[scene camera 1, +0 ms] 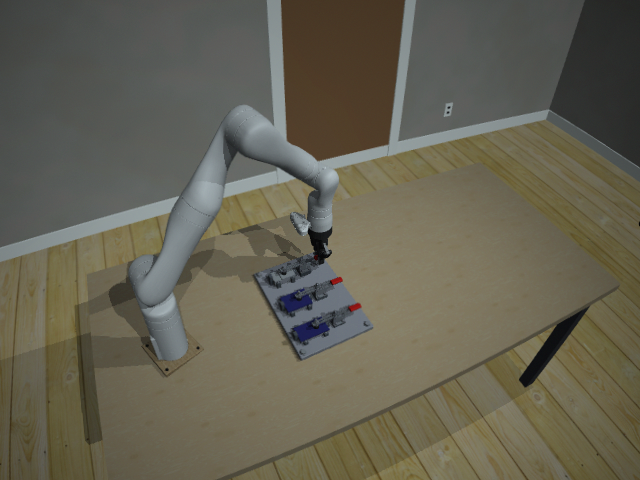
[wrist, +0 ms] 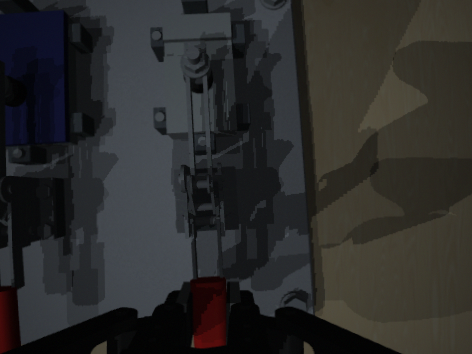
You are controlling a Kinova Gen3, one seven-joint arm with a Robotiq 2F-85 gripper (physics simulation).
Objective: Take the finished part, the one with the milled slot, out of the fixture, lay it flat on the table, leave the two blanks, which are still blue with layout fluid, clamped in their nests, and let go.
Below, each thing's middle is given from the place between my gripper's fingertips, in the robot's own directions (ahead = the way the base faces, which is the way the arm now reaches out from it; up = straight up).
Scene:
My hand is 80 mm past the fixture plate [scene camera 1: 339,298], 120 mm to the left of it and 30 mm above it.

